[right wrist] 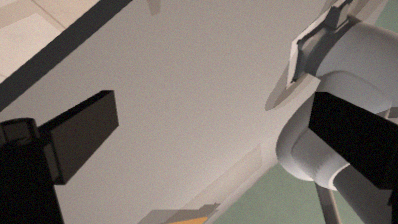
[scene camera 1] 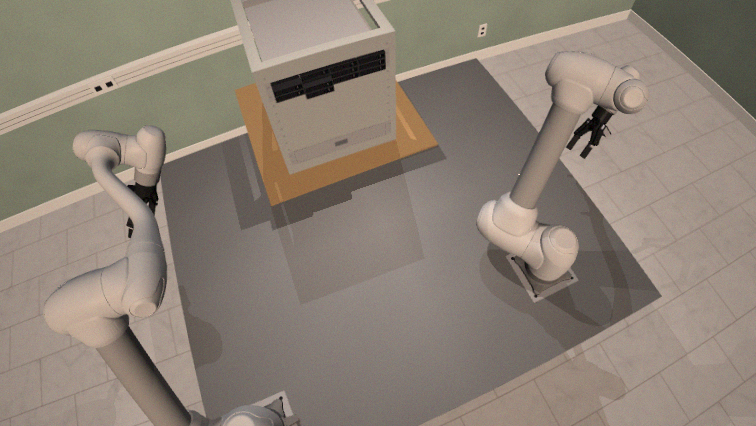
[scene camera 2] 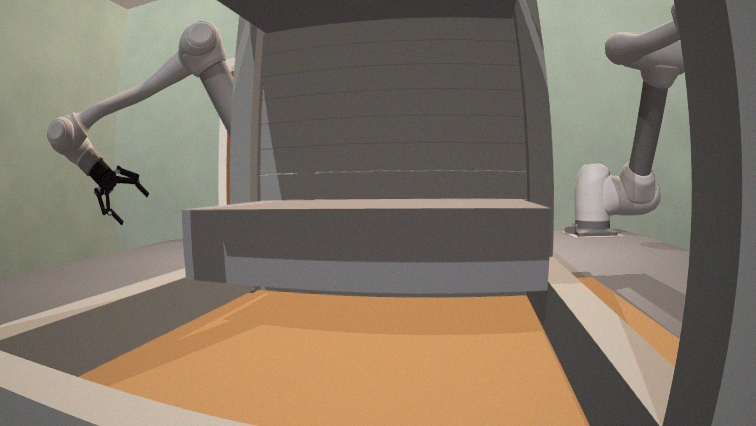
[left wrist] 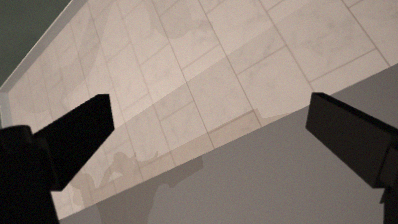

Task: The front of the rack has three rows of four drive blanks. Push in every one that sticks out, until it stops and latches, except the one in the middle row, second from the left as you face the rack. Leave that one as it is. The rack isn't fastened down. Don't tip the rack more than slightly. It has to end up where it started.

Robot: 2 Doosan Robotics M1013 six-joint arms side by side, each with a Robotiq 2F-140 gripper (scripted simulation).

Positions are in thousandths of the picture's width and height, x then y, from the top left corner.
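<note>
My left gripper (left wrist: 529, 498) is there in the left wrist view. As for my right gripper, you can find it in scene camera 2 (scene camera 2: 179, 492), in the right wrist view (right wrist: 536, 489) and in scene camera 1 (scene camera 1: 760, 358). There's an orange board too (scene camera 1: 546, 318).
</note>
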